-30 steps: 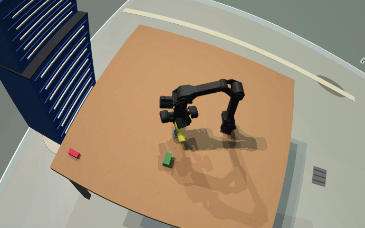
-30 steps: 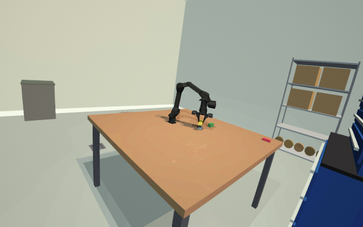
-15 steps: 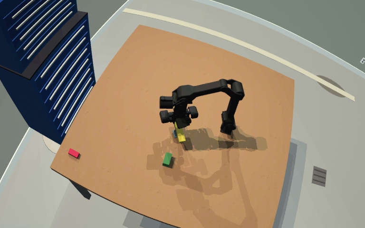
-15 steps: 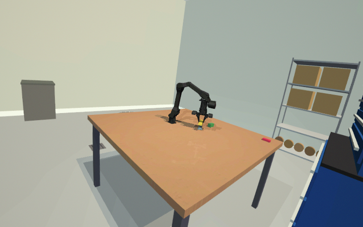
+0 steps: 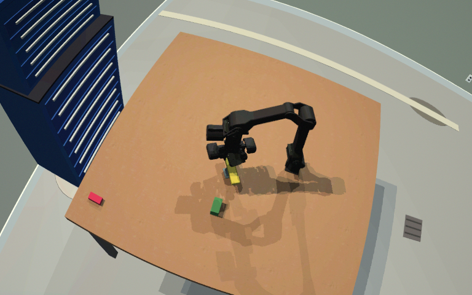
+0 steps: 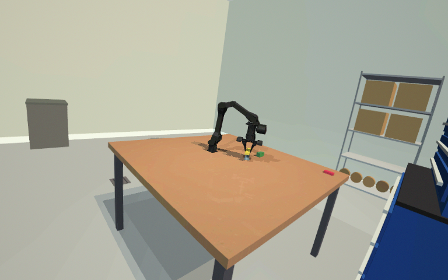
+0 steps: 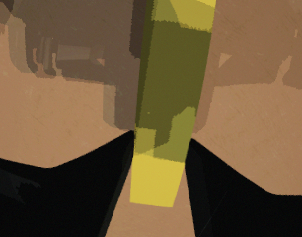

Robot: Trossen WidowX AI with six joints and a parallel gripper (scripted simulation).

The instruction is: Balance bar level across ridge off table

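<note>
Now: the yellow bar 20 mm behind my gripper tip and 20 mm to the left of it. The rest, counted from my gripper tip: red block: 470 mm ahead, 390 mm to the left, 50 mm below; green block: 20 mm behind, 200 mm to the left, 50 mm below.
</note>
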